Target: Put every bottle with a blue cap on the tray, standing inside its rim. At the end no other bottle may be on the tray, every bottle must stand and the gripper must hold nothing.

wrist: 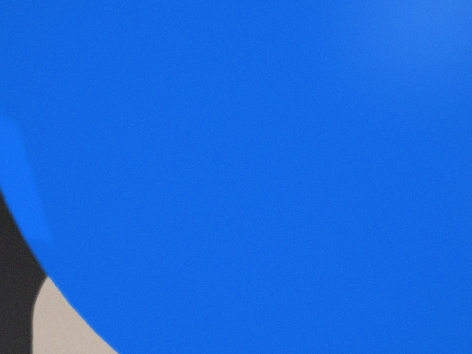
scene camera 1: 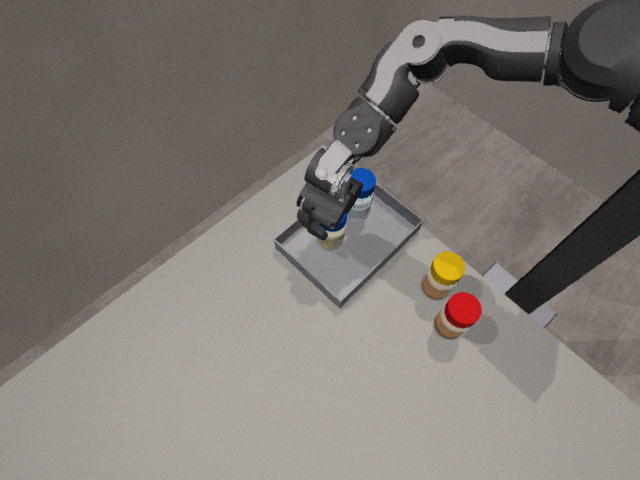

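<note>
My gripper [scene camera 1: 336, 222] is shut on a blue-capped bottle [scene camera 1: 331, 240] with pale yellow contents, upright over the left part of the grey tray [scene camera 1: 336, 279]. Whether its base touches the tray floor cannot be told. Its blue cap [wrist: 250, 175] fills most of the wrist view, with part of a dark finger at the left edge. A second blue-capped bottle [scene camera 1: 360, 202], with clear-looking contents, stands inside the tray near its far corner, close beside the gripper and partly hidden by it.
A yellow-capped bottle [scene camera 1: 443, 276] and a red-capped bottle [scene camera 1: 458, 315] stand close together on the table [scene camera 1: 232, 361], outside the tray to its right. The tray's low rim surrounds the blue-capped bottles. The table's edge runs close behind the tray.
</note>
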